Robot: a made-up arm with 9 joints. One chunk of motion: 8 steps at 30 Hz.
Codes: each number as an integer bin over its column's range. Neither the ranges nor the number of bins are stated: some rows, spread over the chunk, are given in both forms.
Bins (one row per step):
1: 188 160 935 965 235 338 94 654 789
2: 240 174 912 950 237 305 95 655 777
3: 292 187 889 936 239 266 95 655 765
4: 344 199 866 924 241 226 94 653 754
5: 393 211 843 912 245 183 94 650 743
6: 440 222 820 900 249 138 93 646 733
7: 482 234 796 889 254 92 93 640 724
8: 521 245 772 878 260 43 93 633 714
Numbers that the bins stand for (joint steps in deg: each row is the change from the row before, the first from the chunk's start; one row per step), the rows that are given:
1: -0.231 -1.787 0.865 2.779 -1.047 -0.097 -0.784 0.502 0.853
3: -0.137 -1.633 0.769 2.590 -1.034 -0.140 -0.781 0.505 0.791
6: -0.004 -1.433 0.624 2.356 -1.002 -0.217 -0.786 0.481 0.708
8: 0.069 -1.302 0.523 2.213 -0.967 -0.274 -0.786 0.447 0.658
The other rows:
2: -0.184 -1.707 0.817 2.681 -1.041 -0.117 -0.781 0.505 0.822
4: -0.090 -1.565 0.720 2.512 -1.028 -0.164 -0.784 0.499 0.762
5: -0.046 -1.496 0.672 2.434 -1.015 -0.190 -0.784 0.492 0.734
7: 0.034 -1.365 0.573 2.284 -0.986 -0.245 -0.786 0.466 0.684

